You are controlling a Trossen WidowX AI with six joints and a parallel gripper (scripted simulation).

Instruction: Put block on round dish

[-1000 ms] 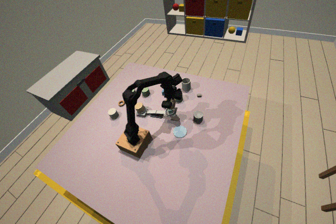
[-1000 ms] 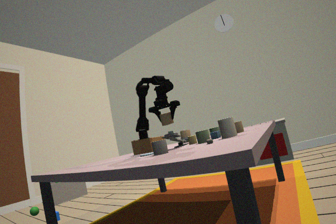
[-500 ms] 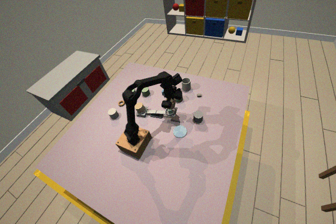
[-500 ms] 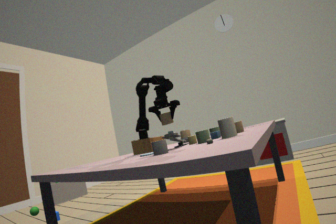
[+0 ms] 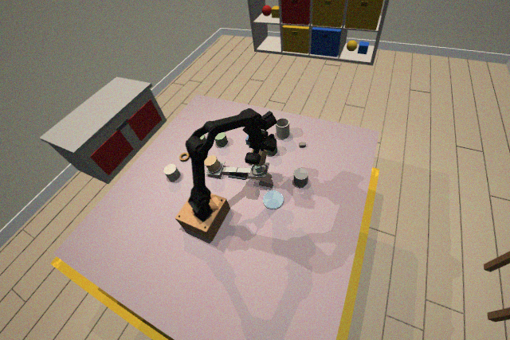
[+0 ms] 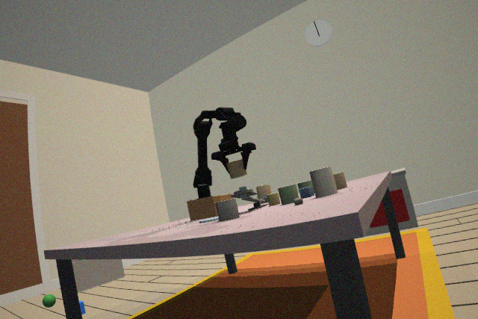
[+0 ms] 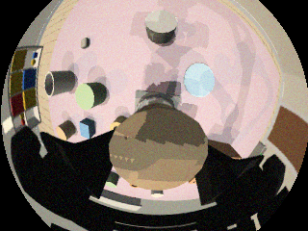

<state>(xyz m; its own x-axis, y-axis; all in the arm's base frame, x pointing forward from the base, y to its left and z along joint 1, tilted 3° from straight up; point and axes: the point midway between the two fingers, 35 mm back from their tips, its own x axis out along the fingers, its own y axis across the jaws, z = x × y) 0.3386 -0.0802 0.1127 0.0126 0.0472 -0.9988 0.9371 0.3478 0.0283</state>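
The pale blue round dish lies 17 cm below my gripper tip, 12 cm to the right of it and 8 cm behind it. Also, from my gripper tip: dark block (30 cm ahead, 16 cm below, 7 cm to the right); grey cylinder (17 cm to the right, 13 cm below, 10 cm ahead); cream cylinder (44 cm to the left, 23 cm behind, 13 cm below).
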